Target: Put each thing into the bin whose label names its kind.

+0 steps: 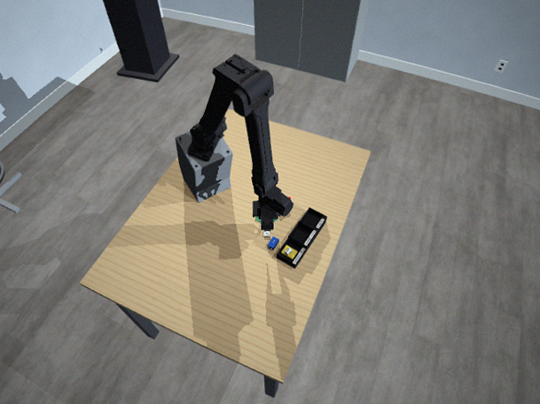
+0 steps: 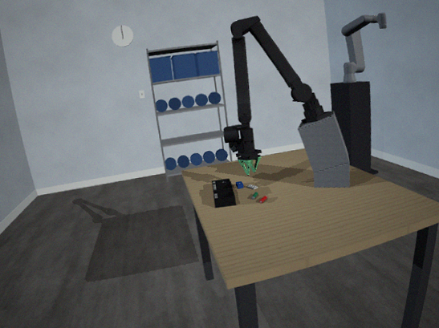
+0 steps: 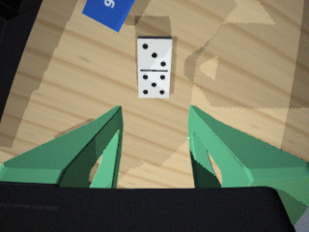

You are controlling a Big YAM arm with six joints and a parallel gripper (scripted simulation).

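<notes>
My gripper is now 7 cm above the white domino. The rest, counted from my hand: grey-white piece (11 cm ahead, 7 cm to the right, 5 cm below); blue block (7 cm below, 6 cm to the right, 4 cm ahead); green piece (11 cm to the left, 7 cm below, 4 cm ahead).
</notes>
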